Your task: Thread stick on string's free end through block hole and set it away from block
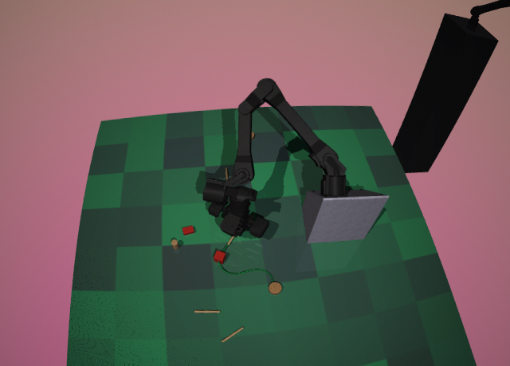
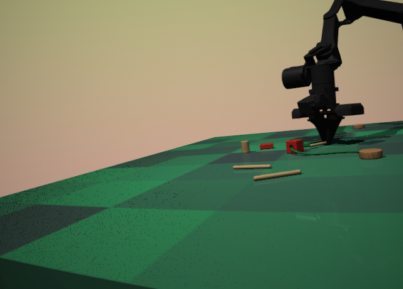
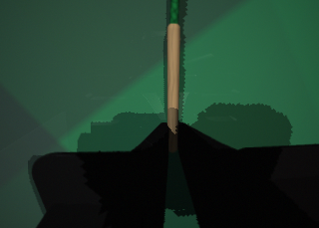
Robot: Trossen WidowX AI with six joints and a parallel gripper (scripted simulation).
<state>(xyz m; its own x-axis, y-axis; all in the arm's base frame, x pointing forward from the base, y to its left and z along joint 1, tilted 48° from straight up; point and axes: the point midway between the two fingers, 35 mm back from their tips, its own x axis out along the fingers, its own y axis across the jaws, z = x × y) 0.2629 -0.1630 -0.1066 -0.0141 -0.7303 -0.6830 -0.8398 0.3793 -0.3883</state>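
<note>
The thin wooden stick lies 30 mm to the left of my gripper tip, 20 mm ahead of it and 10 mm above it. From my gripper tip the other things lie so: wooden peg 210 mm ahead, 50 mm to the left, 20 mm above; then round wooden button 220 mm to the left, 100 mm behind, 10 mm above; then flat red piece 160 mm ahead, 10 mm above.
</note>
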